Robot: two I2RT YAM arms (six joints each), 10 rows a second.
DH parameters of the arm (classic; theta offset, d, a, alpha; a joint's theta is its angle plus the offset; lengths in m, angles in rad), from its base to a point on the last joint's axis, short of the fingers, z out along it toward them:
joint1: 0 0.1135 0.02 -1.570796
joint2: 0 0 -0.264 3.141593
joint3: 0.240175 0 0.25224 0
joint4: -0.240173 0 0.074 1.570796
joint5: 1.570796 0 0 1.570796
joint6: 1.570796 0.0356 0 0
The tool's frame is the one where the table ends.
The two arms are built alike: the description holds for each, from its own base.
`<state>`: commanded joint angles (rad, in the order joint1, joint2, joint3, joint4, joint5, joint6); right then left.
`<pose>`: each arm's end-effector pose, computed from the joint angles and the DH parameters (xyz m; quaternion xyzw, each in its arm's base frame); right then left.
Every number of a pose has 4 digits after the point. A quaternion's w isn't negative.
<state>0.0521 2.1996 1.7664 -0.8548 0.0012 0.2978 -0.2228 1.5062 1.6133 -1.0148 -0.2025 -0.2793</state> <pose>0.4528 0.0236 0.1734 0.1214 0.9825 0.0239 0.1389 0.3011 -0.0609 0.3770 -0.0595 0.9394 0.0121 0.3374</pose>
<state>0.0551 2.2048 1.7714 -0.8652 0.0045 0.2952 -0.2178 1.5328 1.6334 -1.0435 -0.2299 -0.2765</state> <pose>0.4527 0.0248 0.1722 0.1190 0.9836 0.0214 0.1340 0.3059 -0.0594 0.3737 -0.0631 0.9434 0.0307 0.3241</pose>
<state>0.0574 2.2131 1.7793 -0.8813 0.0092 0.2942 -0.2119 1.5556 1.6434 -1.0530 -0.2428 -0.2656</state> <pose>0.4527 0.0257 0.1703 0.1177 0.9848 0.0178 0.1263 0.3113 -0.0582 0.3695 -0.0615 0.9462 0.0423 0.3149</pose>
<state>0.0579 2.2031 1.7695 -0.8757 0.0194 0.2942 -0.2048 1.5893 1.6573 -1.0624 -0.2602 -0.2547</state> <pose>0.4512 0.0255 0.1721 0.1181 0.9844 0.0134 0.1300 0.3194 -0.0570 0.3631 -0.0606 0.9494 0.0569 0.3027</pose>
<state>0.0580 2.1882 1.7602 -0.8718 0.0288 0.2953 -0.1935 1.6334 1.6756 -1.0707 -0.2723 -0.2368</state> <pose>0.4493 0.0251 0.1761 0.1192 0.9835 0.0097 0.1355 0.3303 -0.0550 0.3545 -0.0570 0.9535 0.0711 0.2872</pose>
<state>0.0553 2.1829 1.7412 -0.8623 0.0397 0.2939 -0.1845 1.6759 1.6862 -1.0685 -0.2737 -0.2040</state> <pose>0.4471 0.0233 0.1734 0.1206 0.9836 0.0037 0.1344 0.3411 -0.0539 0.3442 -0.0439 0.9579 0.0810 0.2719</pose>
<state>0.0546 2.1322 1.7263 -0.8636 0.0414 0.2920 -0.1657 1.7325 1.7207 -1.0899 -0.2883 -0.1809</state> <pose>0.4413 0.0226 0.1907 0.1201 0.9811 0.0057 0.1513 0.3539 -0.0489 0.3347 -0.0407 0.9623 0.0980 0.2506</pose>
